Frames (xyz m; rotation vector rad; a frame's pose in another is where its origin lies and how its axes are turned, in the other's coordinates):
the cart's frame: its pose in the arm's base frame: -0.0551 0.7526 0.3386 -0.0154 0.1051 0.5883
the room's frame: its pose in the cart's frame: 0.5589 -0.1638 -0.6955 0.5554 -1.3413 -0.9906
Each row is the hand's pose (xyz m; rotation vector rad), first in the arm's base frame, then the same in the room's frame.
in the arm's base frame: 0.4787 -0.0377 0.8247 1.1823 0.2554 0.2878
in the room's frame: 1.3409 0.4229 0.6535 0.3366 1.4216 -0.0075
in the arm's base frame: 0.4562 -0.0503 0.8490 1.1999 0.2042 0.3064
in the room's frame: 1.3524 0.4342 0.6851 0.3719 1.3837 0.0171
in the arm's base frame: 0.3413 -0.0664 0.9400 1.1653 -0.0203 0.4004
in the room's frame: 1.3591 0.4947 0.8194 0.4347 1.2258 0.1933
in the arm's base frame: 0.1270 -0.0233 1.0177 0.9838 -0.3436 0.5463
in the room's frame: 1.2707 0.5786 1.0168 0.4277 0.9910 0.5154
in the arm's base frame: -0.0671 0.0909 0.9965 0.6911 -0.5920 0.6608
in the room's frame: 1.0887 0.6271 1.1420 0.3083 0.7865 0.8411
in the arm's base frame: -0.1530 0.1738 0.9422 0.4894 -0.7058 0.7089
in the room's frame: 0.9613 0.6323 1.1727 0.2016 0.6745 1.0223
